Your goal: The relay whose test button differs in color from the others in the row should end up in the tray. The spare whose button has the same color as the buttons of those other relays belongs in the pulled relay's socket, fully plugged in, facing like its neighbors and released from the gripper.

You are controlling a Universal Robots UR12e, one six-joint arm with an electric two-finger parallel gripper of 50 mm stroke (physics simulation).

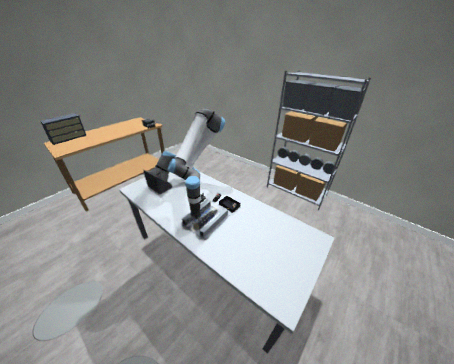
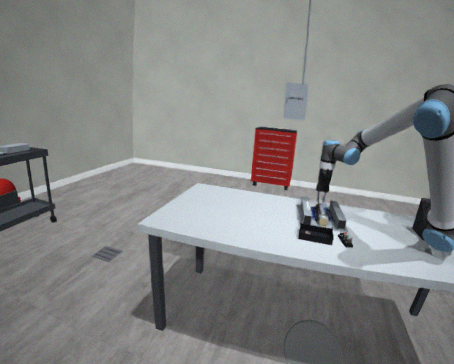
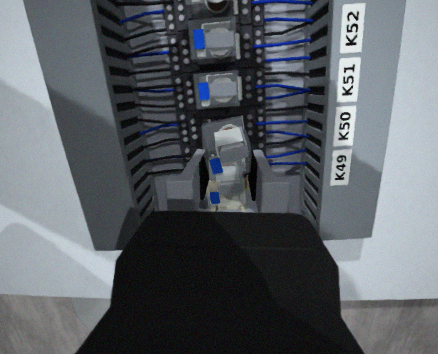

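Pixels of known places: gripper, between the fingertips: (image 1: 198,219) (image 2: 320,201) (image 3: 228,165); arm's base, origin of its link: (image 1: 158,177).
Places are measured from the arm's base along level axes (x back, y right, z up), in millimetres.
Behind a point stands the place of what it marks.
Note:
My gripper (image 3: 228,165) @[x -680, y 115, z -46 mm] (image 2: 322,200) @[x -680, y 115, z -46 mm] is low over the near end of the relay row, shut on a blue-button relay (image 3: 229,145) @[x -681, y 96, z -24 mm]. This relay sits tilted and twisted against its neighbours; how deep its pins are is hidden. Another blue button (image 3: 214,198) @[x -669, y 138, z -42 mm] shows just behind it, between the fingers and partly covered. Two relays with blue buttons (image 3: 217,90) @[x -674, y 66, z -46 mm] (image 3: 215,40) @[x -674, y 39, z -46 mm] stand straight farther along the row. The black tray (image 1: 223,204) @[x -690, y -172, z -80 mm] (image 2: 316,239) @[x -715, y -282, z -97 mm] holds a small item, too small to identify. A small dark piece with red and green spots (image 2: 345,239) (image 1: 217,197) lies beside the tray.
Grey slotted wiring ducts (image 3: 75,125) @[x -575, y 85, z -50 mm] (image 3: 372,130) @[x -777, y 95, z -51 mm] flank the row; the right one carries labels K49 to K52. Blue and black wires run between ducts and sockets. The white table (image 1: 260,250) @[x -1171, y 9, z -114 mm] (image 2: 225,220) @[x -1178, y -215, z -113 mm] carries everything. A shelf rack (image 1: 276,120) stands behind.

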